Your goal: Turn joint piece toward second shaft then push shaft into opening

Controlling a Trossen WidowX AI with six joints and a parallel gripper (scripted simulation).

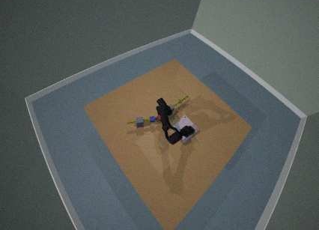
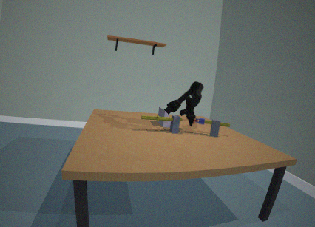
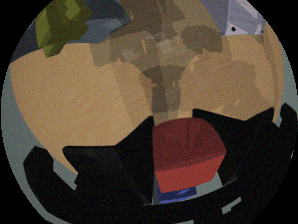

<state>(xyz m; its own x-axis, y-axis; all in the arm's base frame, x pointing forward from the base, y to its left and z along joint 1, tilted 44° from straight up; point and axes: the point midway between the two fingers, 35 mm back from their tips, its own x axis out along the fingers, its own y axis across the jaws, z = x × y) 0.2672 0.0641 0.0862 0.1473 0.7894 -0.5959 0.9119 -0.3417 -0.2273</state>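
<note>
Now: the red joint piece 1 cm to the left of my gripper tip and 4 cm above it.
</note>
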